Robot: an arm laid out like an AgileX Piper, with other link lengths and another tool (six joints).
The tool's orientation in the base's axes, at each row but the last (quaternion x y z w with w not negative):
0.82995 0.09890 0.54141 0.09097
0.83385 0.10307 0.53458 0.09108
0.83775 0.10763 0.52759 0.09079
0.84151 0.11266 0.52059 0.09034
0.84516 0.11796 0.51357 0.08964
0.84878 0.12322 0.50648 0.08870
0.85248 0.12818 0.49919 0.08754
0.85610 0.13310 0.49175 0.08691
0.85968 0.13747 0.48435 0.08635
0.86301 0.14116 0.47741 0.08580
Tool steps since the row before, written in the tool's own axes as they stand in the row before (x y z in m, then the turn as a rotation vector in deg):
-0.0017 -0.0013 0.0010 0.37 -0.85 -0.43
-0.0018 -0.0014 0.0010 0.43 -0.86 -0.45
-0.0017 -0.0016 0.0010 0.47 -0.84 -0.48
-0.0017 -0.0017 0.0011 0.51 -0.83 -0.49
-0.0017 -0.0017 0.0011 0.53 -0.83 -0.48
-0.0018 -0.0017 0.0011 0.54 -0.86 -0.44
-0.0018 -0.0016 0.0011 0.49 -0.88 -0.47
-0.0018 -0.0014 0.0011 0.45 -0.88 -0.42
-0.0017 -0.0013 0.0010 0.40 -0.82 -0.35
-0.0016 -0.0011 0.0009 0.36 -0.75 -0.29
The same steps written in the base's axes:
0.0002 0.0008 -0.0022 -0.30 0.94 0.28
0.0001 0.0008 -0.0023 -0.30 0.96 0.34
0.0001 0.0010 -0.0023 -0.31 0.95 0.39
0.0001 0.0011 -0.0024 -0.30 0.96 0.43
0.0000 0.0011 -0.0024 -0.28 0.96 0.44
-0.0001 0.0011 -0.0025 -0.24 0.99 0.42
-0.0001 0.0009 -0.0025 -0.30 1.00 0.39
-0.0001 0.0007 -0.0024 -0.27 0.98 0.33
-0.0002 0.0007 -0.0023 -0.23 0.91 0.27
-0.0002 0.0005 -0.0021 -0.19 0.83 0.23

